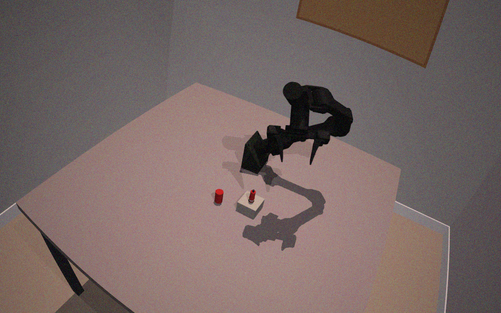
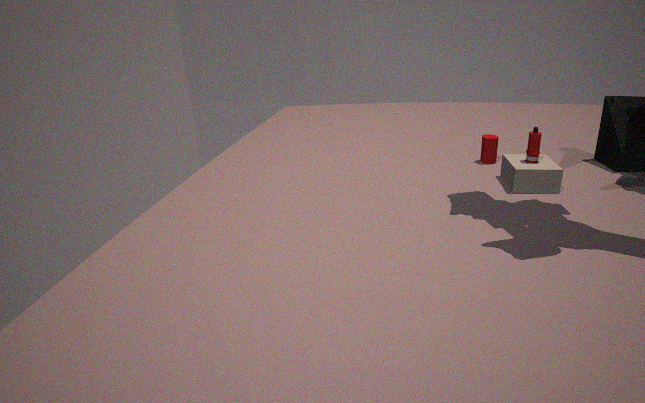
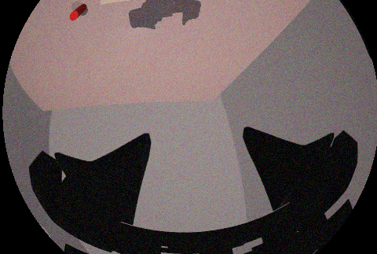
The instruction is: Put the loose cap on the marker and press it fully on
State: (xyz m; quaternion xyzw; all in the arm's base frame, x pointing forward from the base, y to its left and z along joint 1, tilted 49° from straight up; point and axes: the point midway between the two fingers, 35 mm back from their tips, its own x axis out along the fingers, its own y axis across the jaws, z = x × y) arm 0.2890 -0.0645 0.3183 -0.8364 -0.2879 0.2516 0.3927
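The red cap lies 290 mm below my gripper tip, 240 mm to the right of it and 30 mm behind it. Also, from my gripper tip: holder block (300 mm below, 120 mm to the right, 60 mm behind); red marker (240 mm below, 120 mm to the right, 60 mm behind).
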